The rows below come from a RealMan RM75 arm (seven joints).
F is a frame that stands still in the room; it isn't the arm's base.
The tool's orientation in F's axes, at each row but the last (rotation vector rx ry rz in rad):
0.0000, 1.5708, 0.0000
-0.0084, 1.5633, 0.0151
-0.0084, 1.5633, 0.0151
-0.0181, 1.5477, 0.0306
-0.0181, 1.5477, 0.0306
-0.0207, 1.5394, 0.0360
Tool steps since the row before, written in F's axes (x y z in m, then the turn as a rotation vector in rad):
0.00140, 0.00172, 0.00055, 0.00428, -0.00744, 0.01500
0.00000, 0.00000, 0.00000, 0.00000, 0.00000, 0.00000
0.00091, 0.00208, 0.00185, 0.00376, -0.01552, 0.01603
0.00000, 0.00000, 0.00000, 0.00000, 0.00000, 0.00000
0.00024, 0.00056, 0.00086, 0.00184, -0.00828, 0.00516
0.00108, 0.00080, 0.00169, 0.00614, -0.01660, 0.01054
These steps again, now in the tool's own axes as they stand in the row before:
-0.00055, 0.00172, 0.00140, -0.01500, -0.00744, 0.00428
0.00000, 0.00000, 0.00000, 0.00000, 0.00000, 0.00000
-0.00183, 0.00207, 0.00095, -0.01607, -0.01551, 0.00365
0.00000, 0.00000, 0.00000, 0.00000, 0.00000, 0.00000
-0.00085, 0.00056, 0.00028, -0.00519, -0.00829, 0.00170
-0.00165, 0.00078, 0.00116, -0.01052, -0.01671, 0.00586

